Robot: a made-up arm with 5 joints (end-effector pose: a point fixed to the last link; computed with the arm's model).
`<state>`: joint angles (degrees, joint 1 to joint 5).
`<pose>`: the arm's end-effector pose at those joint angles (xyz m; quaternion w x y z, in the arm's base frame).
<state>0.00 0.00 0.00 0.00 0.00</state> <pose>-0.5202 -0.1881 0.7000 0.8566 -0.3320 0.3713 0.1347</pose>
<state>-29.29 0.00 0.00 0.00 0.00</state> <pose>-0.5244 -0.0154 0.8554 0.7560 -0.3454 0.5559 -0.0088</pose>
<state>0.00 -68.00 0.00 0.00 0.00</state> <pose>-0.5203 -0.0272 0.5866 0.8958 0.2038 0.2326 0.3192</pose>
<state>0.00 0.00 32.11 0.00 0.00</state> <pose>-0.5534 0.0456 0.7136 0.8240 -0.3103 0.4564 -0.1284</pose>
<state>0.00 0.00 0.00 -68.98 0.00</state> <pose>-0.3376 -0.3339 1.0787 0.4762 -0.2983 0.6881 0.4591</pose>
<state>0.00 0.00 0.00 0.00 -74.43</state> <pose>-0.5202 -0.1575 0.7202 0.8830 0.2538 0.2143 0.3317</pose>
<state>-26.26 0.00 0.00 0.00 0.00</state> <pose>-0.5288 -0.0348 0.8415 0.7688 -0.3450 0.5383 0.0062</pose>
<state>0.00 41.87 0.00 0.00 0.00</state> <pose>-0.5202 -0.1879 0.8257 0.6815 -0.6162 0.3948 -0.0069</pose>
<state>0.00 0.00 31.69 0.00 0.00</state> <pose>-0.5538 0.0425 0.7137 0.8248 -0.3108 0.4555 -0.1250</pose>
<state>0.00 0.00 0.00 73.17 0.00</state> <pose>-0.1788 -0.0574 0.4071 0.9298 -0.2407 -0.1041 -0.2583</pose>
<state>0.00 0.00 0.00 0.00 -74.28</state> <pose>-0.5202 -0.1575 0.7201 0.8833 0.2526 0.2147 0.3314</pose>
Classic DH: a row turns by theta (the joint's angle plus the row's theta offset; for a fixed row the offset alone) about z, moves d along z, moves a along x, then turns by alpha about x. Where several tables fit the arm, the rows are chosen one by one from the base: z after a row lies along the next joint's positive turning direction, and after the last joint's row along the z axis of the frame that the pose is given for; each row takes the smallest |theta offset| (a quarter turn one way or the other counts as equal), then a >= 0, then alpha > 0; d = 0 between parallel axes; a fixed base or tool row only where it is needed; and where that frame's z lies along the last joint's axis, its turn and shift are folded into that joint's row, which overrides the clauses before.
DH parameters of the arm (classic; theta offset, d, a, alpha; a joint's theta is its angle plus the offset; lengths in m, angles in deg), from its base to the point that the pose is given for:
base (fixed): 40.09 0.7281 -0.0715 49.06
joint 1: 61.12 0.0125 0.0396 -119.1
joint 2: 41.27 0.0298 0.0141 -68.49
joint 3: 79.72 -0.0502 -0.0878 -70.57
joint 4: -66.35 0.1906 0.0426 91.99
joint 5: -15.06 0.3735 0.023 123.13
tool (fixed): -55.27 -0.0237 0 0

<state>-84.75 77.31 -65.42 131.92 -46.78</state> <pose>-0.2725 -0.2222 0.6283 0.9001 -0.3575 0.2036 0.1433</pose>
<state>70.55 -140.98 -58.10 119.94 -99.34</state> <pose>-0.1312 -0.2696 0.9908 0.3744 -0.7668 0.0531 0.5187</pose>
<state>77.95 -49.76 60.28 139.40 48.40</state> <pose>0.1309 0.1142 0.5582 0.6502 0.2363 0.2437 -0.6797</pose>
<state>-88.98 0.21 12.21 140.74 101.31</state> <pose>-0.1940 -0.3050 0.7212 0.3062 0.4013 0.1299 0.8534</pose>
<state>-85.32 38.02 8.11 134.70 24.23</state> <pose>-0.1058 -0.3331 0.8189 0.2712 -0.8704 -0.2336 -0.3380</pose>
